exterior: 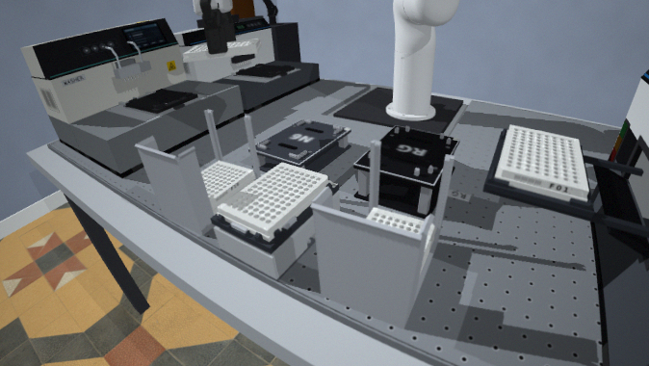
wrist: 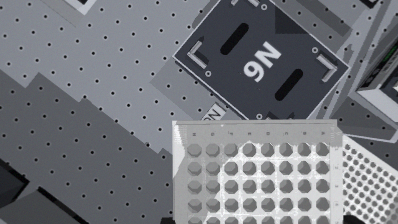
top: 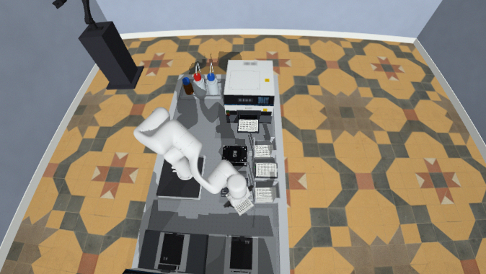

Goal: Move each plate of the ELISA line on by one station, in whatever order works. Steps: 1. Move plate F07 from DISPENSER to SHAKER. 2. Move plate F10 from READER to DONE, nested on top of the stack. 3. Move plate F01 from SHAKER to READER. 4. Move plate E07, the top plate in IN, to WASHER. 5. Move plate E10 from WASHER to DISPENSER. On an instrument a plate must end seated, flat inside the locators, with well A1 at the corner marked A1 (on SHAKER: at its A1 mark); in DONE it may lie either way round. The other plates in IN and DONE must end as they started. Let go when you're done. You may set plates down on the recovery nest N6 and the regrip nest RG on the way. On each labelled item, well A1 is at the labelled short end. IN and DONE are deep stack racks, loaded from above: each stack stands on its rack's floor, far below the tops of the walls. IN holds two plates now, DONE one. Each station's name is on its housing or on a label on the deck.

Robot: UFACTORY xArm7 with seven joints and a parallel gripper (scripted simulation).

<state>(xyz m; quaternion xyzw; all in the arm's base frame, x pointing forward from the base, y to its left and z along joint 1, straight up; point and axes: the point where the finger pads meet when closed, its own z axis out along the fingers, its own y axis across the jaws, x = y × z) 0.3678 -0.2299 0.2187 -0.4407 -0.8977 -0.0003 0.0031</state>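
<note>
My hand is 330 mm to the right of the RG nest, 170 mm above it and 50 mm past it. From my hand the other things lie so: washer: 490 mm to the right, 120 mm below, 10 mm ahead; then dispenser: 420 mm to the right, 360 mm behind, 130 mm below.
</note>
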